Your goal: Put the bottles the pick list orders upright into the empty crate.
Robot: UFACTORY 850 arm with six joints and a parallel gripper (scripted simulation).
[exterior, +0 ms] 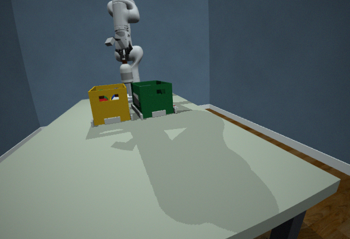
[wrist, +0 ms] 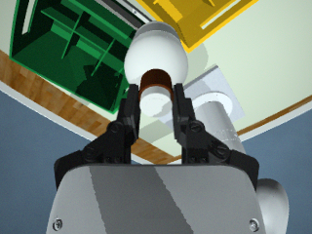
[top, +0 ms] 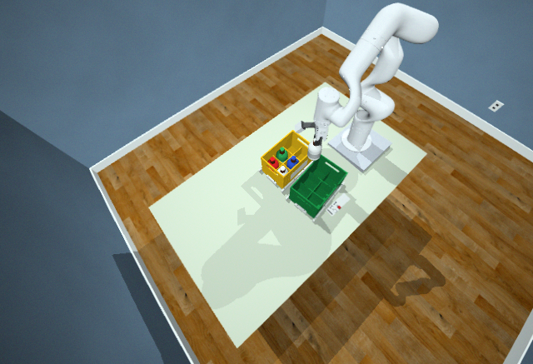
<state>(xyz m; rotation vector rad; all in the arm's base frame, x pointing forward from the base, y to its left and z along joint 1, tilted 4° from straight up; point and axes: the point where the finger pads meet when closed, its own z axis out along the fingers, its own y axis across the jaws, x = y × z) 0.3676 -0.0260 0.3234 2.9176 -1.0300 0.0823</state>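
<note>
Right now my hand is 25 cm above the green crate, 13 cm to the right of it and 8 cm short of it. Also, from my hand: blue-label bottle 25 cm below, 9 cm ahead, 7 cm to the right; then green bottle 25 cm below, 15 cm to the right, 10 cm ahead; then yellow crate 25 cm below, 11 cm to the right, 9 cm ahead.
</note>
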